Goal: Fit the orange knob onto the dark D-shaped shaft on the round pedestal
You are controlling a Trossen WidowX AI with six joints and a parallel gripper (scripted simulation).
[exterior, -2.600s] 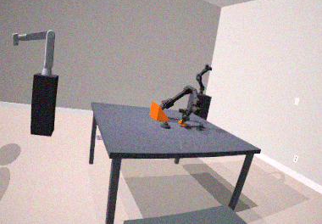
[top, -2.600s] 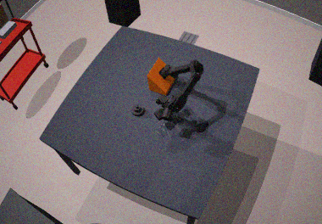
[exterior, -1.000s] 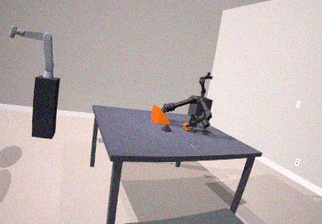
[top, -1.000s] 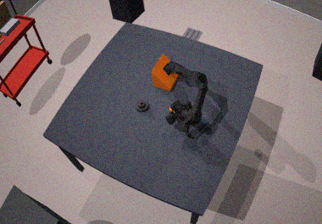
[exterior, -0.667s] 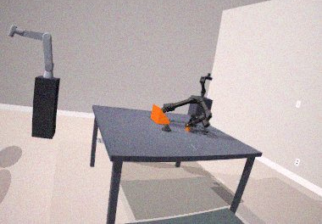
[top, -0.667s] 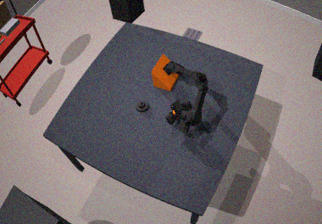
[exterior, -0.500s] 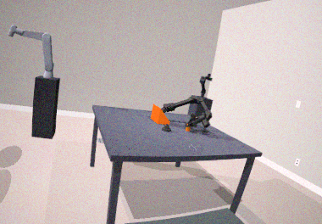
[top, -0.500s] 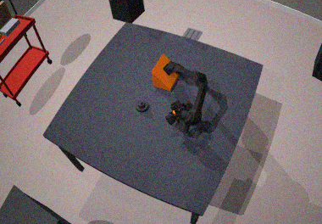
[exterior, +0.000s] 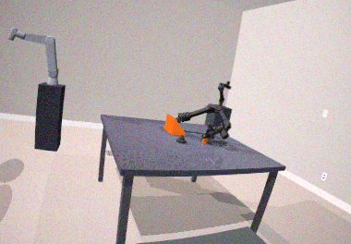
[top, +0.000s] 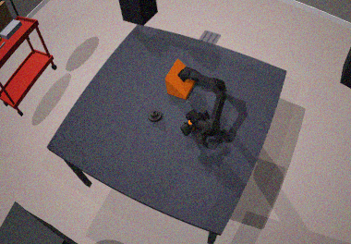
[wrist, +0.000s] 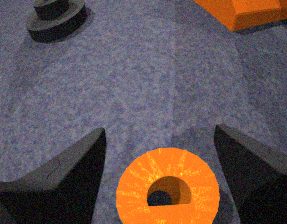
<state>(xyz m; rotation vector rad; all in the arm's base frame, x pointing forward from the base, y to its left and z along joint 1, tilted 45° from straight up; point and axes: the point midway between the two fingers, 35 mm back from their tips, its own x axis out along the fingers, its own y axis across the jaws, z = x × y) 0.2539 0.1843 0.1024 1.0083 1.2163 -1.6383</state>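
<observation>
Right now my gripper tip is 1 cm short of the orange knob, 3 cm to the right of it and 1 cm above it. The rest, counted from my gripper tip: round pedestal: 6 cm ahead, 21 cm to the right, 1 cm below.
</observation>
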